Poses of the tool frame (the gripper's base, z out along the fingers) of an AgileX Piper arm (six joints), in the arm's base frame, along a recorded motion.
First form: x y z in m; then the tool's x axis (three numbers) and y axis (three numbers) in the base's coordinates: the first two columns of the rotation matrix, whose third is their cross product.
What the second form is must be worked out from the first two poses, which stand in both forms.
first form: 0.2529, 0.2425, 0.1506, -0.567, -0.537, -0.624, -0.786, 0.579, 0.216
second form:
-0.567, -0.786, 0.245, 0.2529
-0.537, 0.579, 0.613, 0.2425
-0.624, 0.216, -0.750, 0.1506
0, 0, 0, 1

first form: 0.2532, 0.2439, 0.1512, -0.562, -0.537, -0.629, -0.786, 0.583, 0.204
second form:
-0.562, -0.786, 0.257, 0.2532
-0.537, 0.583, 0.609, 0.2439
-0.629, 0.204, -0.750, 0.1512
0, 0, 0, 1

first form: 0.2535, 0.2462, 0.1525, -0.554, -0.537, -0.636, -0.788, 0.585, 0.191
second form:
-0.554, -0.788, 0.269, 0.2535
-0.537, 0.585, 0.607, 0.2462
-0.636, 0.191, -0.747, 0.1525
0, 0, 0, 1

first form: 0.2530, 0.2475, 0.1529, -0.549, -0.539, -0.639, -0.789, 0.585, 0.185
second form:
-0.549, -0.789, 0.274, 0.2530
-0.539, 0.585, 0.606, 0.2475
-0.639, 0.185, -0.746, 0.1529
0, 0, 0, 1

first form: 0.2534, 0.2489, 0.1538, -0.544, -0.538, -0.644, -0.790, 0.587, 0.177
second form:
-0.544, -0.790, 0.283, 0.2534
-0.538, 0.587, 0.605, 0.2489
-0.644, 0.177, -0.744, 0.1538
0, 0, 0, 1

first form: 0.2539, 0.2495, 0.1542, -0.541, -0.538, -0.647, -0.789, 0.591, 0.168
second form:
-0.541, -0.789, 0.292, 0.2539
-0.538, 0.591, 0.601, 0.2495
-0.647, 0.168, -0.744, 0.1542
0, 0, 0, 1

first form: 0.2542, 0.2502, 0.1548, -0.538, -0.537, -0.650, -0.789, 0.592, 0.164
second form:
-0.538, -0.789, 0.297, 0.2542
-0.537, 0.592, 0.601, 0.2502
-0.650, 0.164, -0.742, 0.1548
0, 0, 0, 1

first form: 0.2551, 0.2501, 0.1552, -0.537, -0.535, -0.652, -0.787, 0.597, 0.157
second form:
-0.537, -0.787, 0.305, 0.2551
-0.535, 0.597, 0.597, 0.2501
-0.652, 0.157, -0.742, 0.1552
0, 0, 0, 1

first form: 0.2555, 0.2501, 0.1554, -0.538, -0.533, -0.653, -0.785, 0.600, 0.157
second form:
-0.538, -0.785, 0.308, 0.2555
-0.533, 0.600, 0.597, 0.2501
-0.653, 0.157, -0.741, 0.1554
0, 0, 0, 1

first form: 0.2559, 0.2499, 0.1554, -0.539, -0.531, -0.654, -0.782, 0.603, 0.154
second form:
-0.539, -0.782, 0.313, 0.2559
-0.531, 0.603, 0.594, 0.2499
-0.654, 0.154, -0.740, 0.1554
0, 0, 0, 1

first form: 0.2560, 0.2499, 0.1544, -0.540, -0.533, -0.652, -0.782, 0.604, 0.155
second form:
-0.540, -0.782, 0.311, 0.2560
-0.533, 0.604, 0.594, 0.2499
-0.652, 0.155, -0.743, 0.1544
0, 0, 0, 1

